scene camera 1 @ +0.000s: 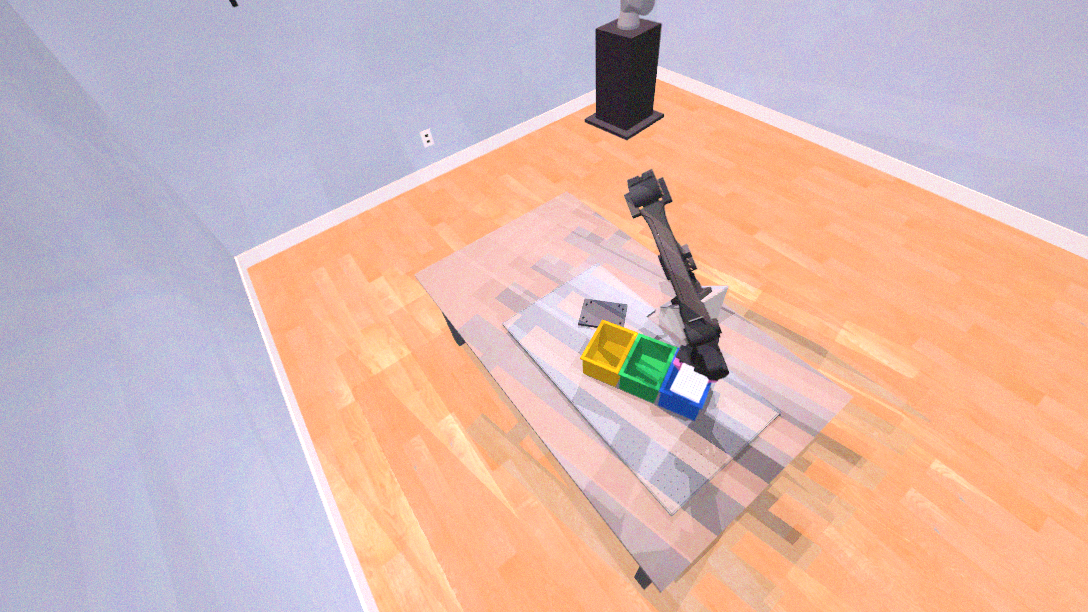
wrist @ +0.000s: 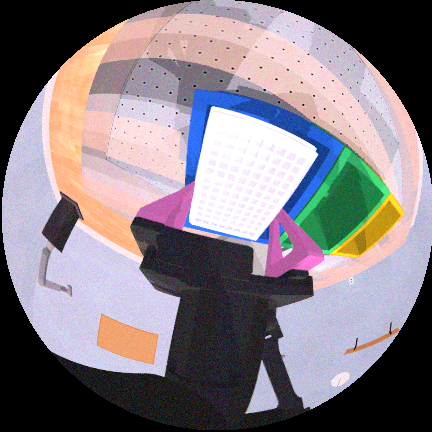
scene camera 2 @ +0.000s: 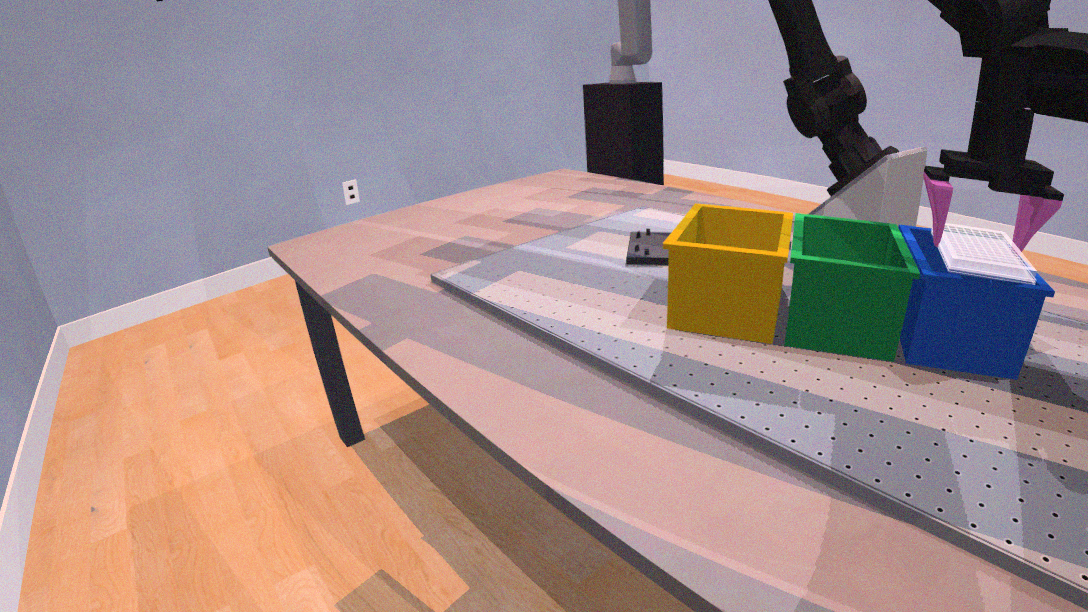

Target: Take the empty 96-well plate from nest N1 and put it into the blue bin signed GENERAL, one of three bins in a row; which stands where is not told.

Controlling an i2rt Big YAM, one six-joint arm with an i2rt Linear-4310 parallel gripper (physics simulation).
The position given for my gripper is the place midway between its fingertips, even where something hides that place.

In view: my gripper (scene camera 2: 974,251), a white 96-well plate (scene camera 2: 985,253) and a dark nest (scene camera 2: 657,255).
The white 96-well plate shows as well in scene camera 1 (scene camera 1: 689,384) and in the wrist view (wrist: 248,168). My gripper shows as well in the wrist view (wrist: 236,196). The dark nest also shows in scene camera 1 (scene camera 1: 595,312).
